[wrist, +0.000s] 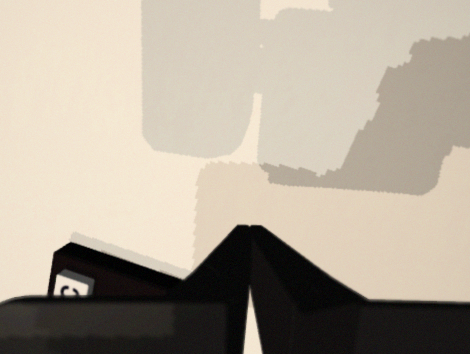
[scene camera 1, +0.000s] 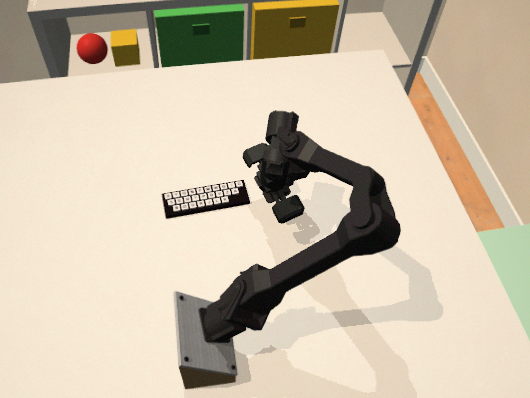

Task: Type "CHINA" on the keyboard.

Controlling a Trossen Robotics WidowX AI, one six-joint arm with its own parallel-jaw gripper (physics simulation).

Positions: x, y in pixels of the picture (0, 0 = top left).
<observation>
gripper: wrist 248, 237; scene camera 1 270, 197
</observation>
